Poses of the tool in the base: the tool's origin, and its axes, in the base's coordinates. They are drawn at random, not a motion.
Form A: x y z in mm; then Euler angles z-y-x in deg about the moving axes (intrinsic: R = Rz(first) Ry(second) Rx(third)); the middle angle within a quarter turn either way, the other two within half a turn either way.
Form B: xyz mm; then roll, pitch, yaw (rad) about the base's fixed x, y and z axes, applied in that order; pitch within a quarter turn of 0, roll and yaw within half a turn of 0. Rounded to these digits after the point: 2 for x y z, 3 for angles.
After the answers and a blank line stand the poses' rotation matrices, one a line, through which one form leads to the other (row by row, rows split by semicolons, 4 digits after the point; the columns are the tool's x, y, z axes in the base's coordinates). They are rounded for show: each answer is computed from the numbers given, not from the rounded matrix.
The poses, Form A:
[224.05 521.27 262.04 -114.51 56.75 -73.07]
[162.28 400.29 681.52 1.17 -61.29 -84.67]
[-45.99 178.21 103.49 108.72 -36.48 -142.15]
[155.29 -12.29 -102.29 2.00 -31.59 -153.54]
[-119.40 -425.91 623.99 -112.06 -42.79 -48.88]
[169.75 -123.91 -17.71 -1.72 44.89 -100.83]
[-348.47 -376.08 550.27 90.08 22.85 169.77]
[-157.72 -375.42 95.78 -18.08 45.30 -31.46]
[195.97 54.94 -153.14 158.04 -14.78 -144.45]
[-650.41 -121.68 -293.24 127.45 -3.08 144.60]
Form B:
[224.05 521.27 262.04 -1.275 0.990 -1.999]
[162.28 400.29 681.52 -1.478 -1.070 0.020]
[-45.99 178.21 103.49 -2.481 -0.637 1.898]
[155.29 -12.29 -102.29 -2.680 -0.551 0.035]
[-119.40 -425.91 623.99 -0.853 -0.747 -1.956]
[169.75 -123.91 -17.71 -1.760 0.783 -0.030]
[-348.47 -376.08 550.27 2.963 0.399 1.572]
[-157.72 -375.42 95.78 -0.549 0.791 -0.316]
[195.97 54.94 -153.14 -2.521 -0.258 2.758]
[-650.41 -121.68 -293.24 2.524 -0.054 2.224]

-0.2275 0.5969 0.7694; -0.4989 0.6071 -0.6185; -0.8363 -0.5245 0.1597
0.4803 0.8712 -0.1018; 0.0098 0.1107 0.9938; 0.8771 -0.4783 0.0446
-0.2581 0.6308 -0.7318; 0.7615 0.5989 0.2477; 0.5945 -0.4934 -0.6349
0.8513 0.2645 0.4531; 0.0297 -0.8866 0.4617; 0.5238 -0.3795 -0.7626
-0.2756 0.4173 0.8660; -0.6801 -0.7213 0.1311; 0.6793 -0.5528 0.4826
0.7081 -0.6985 -0.1031; -0.0213 -0.1670 0.9857; -0.7057 -0.6958 -0.1331
-0.0013 0.9840 0.1781; 0.9215 0.0703 -0.3819; -0.3883 0.1637 -0.9069
0.6687 -0.0879 0.7383; -0.2183 0.9260 0.3080; -0.7108 -0.3671 0.6000
-0.8968 0.1667 -0.4099; 0.3616 0.8100 -0.4616; 0.2551 -0.5622 -0.7867
-0.6072 0.6660 0.4333; 0.7927 0.4709 0.3870; 0.0537 0.5784 -0.8140

